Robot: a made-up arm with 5 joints. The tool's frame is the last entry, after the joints.
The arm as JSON. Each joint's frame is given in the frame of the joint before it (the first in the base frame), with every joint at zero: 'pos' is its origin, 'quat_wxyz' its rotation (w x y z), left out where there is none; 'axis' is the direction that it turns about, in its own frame. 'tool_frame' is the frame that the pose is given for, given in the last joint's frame.
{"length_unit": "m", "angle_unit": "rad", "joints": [
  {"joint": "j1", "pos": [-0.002, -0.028, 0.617], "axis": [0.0, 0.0, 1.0]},
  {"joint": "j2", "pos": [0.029, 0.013, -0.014], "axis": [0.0, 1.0, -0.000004]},
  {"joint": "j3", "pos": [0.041, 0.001, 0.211], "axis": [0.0, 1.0, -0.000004]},
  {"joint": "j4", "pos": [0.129, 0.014, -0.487], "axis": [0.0, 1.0, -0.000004]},
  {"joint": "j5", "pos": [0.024, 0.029, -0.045], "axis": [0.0, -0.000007, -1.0]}
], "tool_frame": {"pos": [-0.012, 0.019, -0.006], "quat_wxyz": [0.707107, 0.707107, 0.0, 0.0]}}
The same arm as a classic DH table. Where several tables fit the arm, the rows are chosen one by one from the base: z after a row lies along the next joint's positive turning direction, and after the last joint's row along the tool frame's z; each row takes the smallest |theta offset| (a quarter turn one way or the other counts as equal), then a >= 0, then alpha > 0; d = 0 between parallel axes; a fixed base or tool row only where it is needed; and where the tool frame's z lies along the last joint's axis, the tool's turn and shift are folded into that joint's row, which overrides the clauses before.
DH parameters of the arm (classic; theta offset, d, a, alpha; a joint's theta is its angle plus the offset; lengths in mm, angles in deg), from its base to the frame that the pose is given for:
base (fixed): 85.91 0 -28.1 0
j1: -85.91 603 29 -90
j2: -79 0 214.9 0
j3: -25.83 0 -503.8 0
j4: -75.16 57 -24 90
j5: 0 51 12 90
tool (fixed): 180 -19 0 0

